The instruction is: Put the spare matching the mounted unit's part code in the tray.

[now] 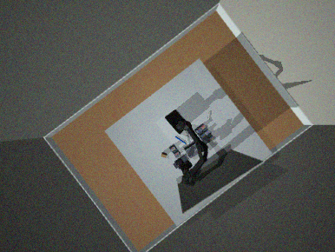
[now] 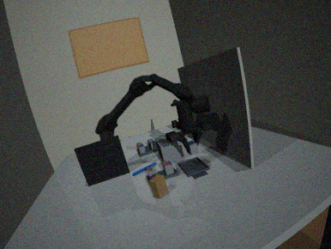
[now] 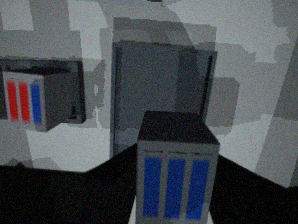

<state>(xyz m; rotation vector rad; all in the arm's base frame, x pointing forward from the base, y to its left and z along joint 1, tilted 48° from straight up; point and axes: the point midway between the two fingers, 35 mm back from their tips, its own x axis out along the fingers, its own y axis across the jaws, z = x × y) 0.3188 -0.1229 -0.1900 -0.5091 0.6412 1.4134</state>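
Right now my gripper tip is 1 cm past the dark tray and 8 cm above it. Also, from my gripper tip: brown block 20 cm behind, 8 cm to the right, 5 cm below; grey panel 21 cm ahead, 15 cm to the left, 14 cm above; blue pen 19 cm behind, 16 cm to the left, 7 cm below.
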